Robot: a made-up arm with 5 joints.
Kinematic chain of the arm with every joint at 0, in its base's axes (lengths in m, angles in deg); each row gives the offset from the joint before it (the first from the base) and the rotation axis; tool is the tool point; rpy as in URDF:
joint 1: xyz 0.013 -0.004 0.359 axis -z
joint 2: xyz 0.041 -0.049 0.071 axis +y
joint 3: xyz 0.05 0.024 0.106 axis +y
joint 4: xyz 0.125 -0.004 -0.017 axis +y
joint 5: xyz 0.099 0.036 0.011 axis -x
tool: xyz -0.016 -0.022 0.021 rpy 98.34 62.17 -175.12
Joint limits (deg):
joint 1: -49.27..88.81
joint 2: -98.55..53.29
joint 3: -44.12..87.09
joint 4: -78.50..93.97
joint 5: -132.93..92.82
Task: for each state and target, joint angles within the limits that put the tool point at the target. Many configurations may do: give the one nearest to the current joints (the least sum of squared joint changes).
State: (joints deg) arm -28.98 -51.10 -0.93 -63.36 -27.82
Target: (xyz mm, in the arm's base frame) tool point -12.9 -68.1 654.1
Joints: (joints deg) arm -49.27 -67.91 -4.14 -78.21 -27.41
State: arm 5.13 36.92 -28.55 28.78 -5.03
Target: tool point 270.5 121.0 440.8
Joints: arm -29.78 5.05 1.14 54.87 -13.89
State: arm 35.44 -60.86 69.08 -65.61 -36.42
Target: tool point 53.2 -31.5 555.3
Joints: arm 8.65 -93.13 87.01 -78.50 -21.39
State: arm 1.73 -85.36 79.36 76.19 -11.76
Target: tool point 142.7 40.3 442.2
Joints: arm -25.95 -83.56 73.14 68.96 -5.55
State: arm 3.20 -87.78 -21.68 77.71 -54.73
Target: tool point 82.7 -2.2 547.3
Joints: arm -18.07 -93.08 23.92 93.97 -71.45
